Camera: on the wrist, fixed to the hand. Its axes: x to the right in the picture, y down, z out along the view.
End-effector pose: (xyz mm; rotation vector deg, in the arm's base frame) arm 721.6 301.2 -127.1 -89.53 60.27 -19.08
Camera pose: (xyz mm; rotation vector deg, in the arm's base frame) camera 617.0 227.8 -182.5 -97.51 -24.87 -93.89
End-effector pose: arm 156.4 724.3 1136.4 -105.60 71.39 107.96
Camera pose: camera 166.7 590.6 1174.0 -99.10 -7.37 30.04
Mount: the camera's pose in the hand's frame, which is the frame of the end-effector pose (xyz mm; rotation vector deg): 16.1 90.3 -104.8 22.03 9.20 -93.79
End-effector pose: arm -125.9 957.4 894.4 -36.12 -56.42 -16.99
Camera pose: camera -0.5 964.3 834.1 39.51 -66.70 -86.42
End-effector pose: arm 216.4 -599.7 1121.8 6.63 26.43 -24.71
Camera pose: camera 225.5 -502.8 1022.2 7.09 31.60 -122.20
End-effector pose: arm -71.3 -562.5 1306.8 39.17 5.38 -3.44
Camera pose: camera -54.5 -426.7 1280.9 47.79 45.59 -93.19
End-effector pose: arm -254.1 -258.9 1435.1 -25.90 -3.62 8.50
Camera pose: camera -240.0 -221.2 1301.8 4.29 -12.76 -83.70
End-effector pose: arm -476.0 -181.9 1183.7 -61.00 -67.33 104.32
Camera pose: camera -399.2 -161.4 1069.4 8.01 -54.98 31.20
